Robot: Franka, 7 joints.
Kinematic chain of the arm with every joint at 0, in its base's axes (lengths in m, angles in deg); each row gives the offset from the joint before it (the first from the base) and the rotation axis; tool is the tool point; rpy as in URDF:
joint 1: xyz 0 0 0.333 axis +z
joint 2: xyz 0 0 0 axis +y
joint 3: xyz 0 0 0.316 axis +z
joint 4: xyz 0.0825 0 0 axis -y
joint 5: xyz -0.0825 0 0.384 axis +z
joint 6: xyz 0 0 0 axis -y
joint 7: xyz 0.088 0 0 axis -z
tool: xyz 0 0 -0.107 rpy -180 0 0
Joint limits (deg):
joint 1: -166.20..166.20
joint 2: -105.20..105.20
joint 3: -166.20..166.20
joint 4: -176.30..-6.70
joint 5: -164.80..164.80
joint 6: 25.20..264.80
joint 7: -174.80..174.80
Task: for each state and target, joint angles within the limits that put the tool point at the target. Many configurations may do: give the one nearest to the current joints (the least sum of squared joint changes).
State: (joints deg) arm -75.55 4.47 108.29 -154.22 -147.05 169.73 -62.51
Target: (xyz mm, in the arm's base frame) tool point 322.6 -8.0 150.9
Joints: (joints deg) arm -103.86 -26.02 110.93 -155.46 -145.91 155.78 -62.51
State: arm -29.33 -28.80 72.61 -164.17 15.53 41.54 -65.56
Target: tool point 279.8 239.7 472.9
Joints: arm -34.25 -31.03 60.48 -121.68 17.03 51.85 -65.56
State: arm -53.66 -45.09 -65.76 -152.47 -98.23 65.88 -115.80
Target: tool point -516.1 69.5 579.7
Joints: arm -84.16 -53.30 -61.80 -116.61 -108.59 61.34 -115.80
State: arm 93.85 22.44 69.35 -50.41 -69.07 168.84 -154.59
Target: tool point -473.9 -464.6 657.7
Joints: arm 100.13 -25.73 103.30 -85.69 -73.82 169.59 -154.59
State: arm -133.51 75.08 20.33 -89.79 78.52 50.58 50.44
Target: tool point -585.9 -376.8 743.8
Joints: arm -162.43 37.78 14.50 -40.80 98.14 89.58 50.44
